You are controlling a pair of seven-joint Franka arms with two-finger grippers.
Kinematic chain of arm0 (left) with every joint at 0, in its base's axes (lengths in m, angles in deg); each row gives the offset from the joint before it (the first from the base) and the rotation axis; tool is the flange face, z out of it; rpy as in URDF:
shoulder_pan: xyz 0 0 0.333 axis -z
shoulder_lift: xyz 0 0 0 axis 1 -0.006 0
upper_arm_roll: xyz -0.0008 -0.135 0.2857 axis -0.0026 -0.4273 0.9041
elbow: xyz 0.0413 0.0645 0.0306 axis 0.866 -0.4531 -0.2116
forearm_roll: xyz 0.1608 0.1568 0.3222 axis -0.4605 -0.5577 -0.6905
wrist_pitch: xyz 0 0 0 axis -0.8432 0.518 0.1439
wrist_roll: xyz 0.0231 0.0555 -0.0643 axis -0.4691 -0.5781 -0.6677
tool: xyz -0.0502 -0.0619 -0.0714 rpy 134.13 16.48 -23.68
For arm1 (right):
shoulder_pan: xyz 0 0 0.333 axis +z
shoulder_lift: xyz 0 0 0 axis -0.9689 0.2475 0
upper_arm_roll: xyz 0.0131 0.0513 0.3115 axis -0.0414 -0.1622 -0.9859
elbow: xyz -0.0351 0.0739 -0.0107 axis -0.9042 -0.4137 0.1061
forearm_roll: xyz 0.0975 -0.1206 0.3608 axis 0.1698 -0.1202 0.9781
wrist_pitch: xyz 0 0 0 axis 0.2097 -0.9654 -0.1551
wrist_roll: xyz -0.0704 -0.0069 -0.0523 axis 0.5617 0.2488 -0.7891
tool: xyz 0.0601 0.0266 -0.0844 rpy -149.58 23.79 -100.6
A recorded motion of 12 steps. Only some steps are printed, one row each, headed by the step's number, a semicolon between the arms.
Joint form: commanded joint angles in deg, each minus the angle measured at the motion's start. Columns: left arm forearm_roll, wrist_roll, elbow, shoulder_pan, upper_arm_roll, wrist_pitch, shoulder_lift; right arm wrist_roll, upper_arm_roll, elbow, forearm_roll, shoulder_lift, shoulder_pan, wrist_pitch.
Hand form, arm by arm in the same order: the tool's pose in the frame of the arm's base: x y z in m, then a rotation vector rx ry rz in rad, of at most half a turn. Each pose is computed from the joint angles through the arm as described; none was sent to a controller.
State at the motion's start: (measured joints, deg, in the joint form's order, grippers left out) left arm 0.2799 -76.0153 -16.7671 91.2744 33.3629 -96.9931 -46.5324; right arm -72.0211 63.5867 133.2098 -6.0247 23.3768 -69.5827 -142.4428
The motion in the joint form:
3: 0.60 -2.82 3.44 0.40 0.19 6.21 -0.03; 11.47 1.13 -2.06 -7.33 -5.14 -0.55 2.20
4: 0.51 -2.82 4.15 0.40 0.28 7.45 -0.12; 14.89 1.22 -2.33 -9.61 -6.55 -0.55 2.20
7: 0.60 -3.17 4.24 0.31 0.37 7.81 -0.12; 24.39 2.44 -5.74 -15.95 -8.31 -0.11 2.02
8: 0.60 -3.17 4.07 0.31 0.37 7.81 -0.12; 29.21 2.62 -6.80 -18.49 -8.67 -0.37 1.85
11: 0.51 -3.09 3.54 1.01 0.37 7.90 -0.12; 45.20 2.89 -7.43 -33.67 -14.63 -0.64 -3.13
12: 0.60 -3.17 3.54 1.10 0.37 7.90 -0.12; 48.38 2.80 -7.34 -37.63 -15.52 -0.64 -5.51
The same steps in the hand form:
3: 0.6462 0.0021 0.4754 3.0316 0.0645 -0.3422; 0.5547 -0.0979 0.2314 -1.8018 -1.2600 -0.7164
4: 0.6452 0.0027 0.4787 3.0314 0.0640 -0.3587; 0.5553 -0.0999 0.2445 -1.8280 -1.2477 -0.6709
7: 0.6446 0.0044 0.4791 3.0295 0.0776 -0.3659; 0.5673 -0.1133 0.2786 -1.9349 -1.2272 -0.5431
8: 0.6442 0.0044 0.4777 3.0289 0.0778 -0.3704; 0.5694 -0.1204 0.2870 -1.9937 -1.1852 -0.4780
11: 0.6429 -0.0032 0.4734 3.0300 0.0579 -0.3879; 0.5640 -0.1493 0.3386 -2.2759 -1.1290 -0.2524
12: 0.6429 -0.0044 0.4734 3.0288 0.0578 -0.3879; 0.5637 -0.1567 0.3453 -2.3578 -1.1256 -0.2049

